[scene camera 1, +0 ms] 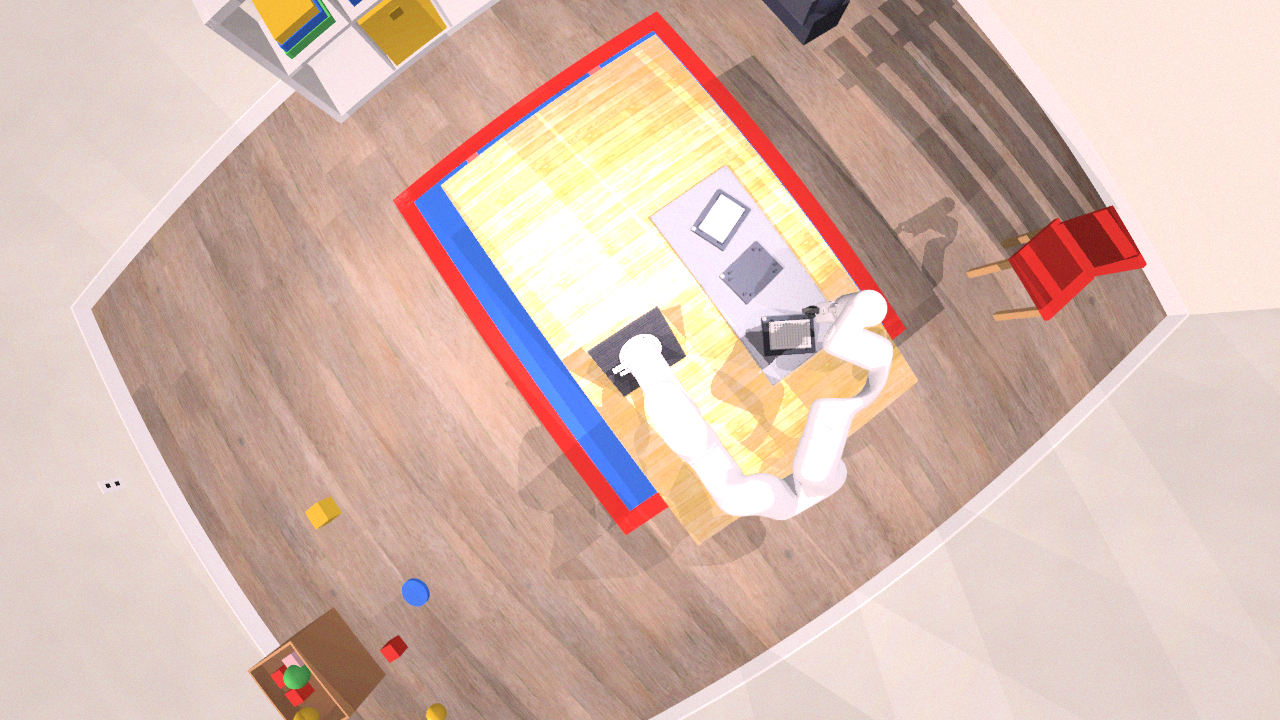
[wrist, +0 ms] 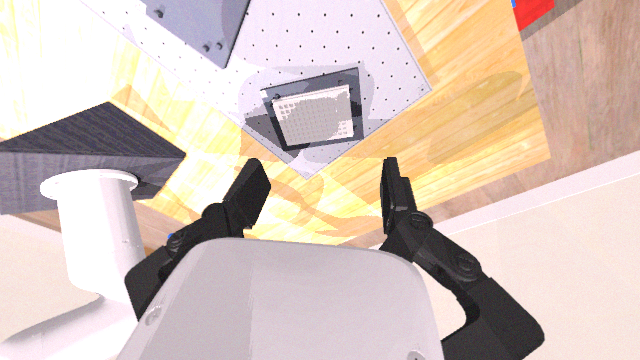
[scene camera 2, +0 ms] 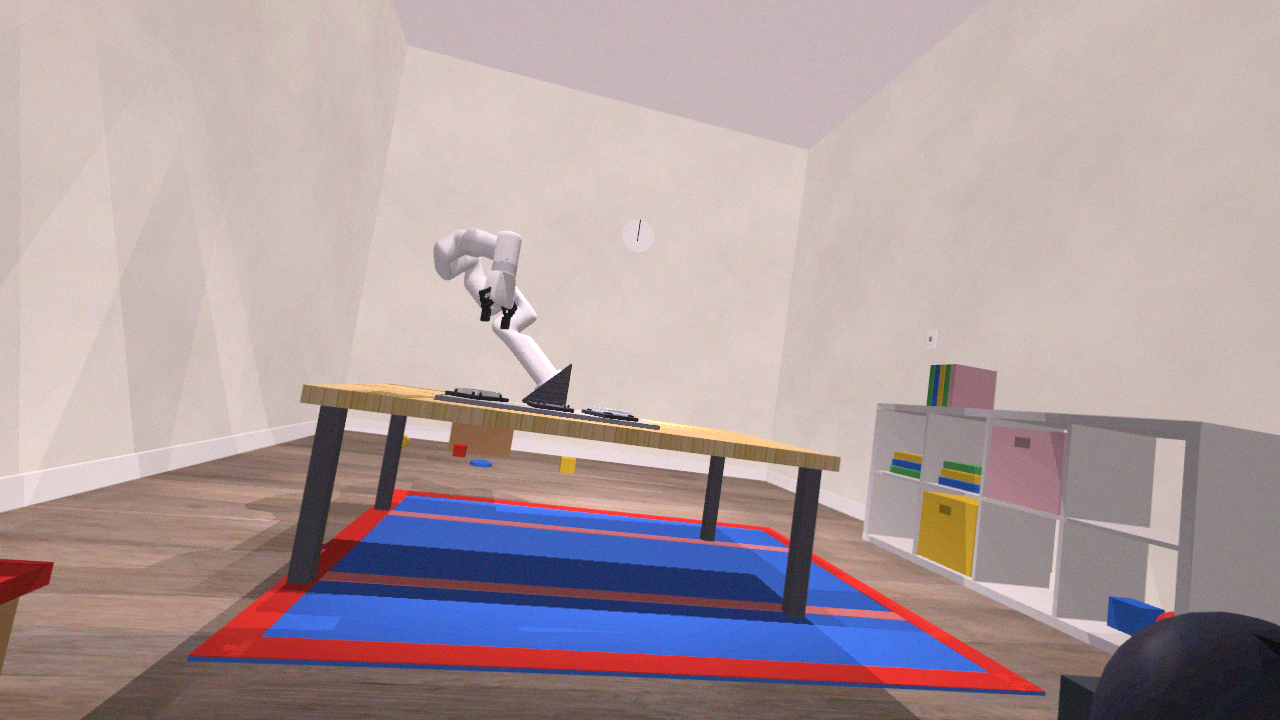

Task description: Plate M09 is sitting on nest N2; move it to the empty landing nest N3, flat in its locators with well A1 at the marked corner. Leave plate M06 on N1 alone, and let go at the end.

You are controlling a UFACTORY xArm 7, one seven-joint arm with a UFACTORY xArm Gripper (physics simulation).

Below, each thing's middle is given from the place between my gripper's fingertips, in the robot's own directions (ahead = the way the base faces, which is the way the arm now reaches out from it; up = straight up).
Labels:
Right now the dark-framed plate (scene camera 1: 783, 334) is 21 cm below my hand, 5 cm behind it and 2 cm to the right of it.

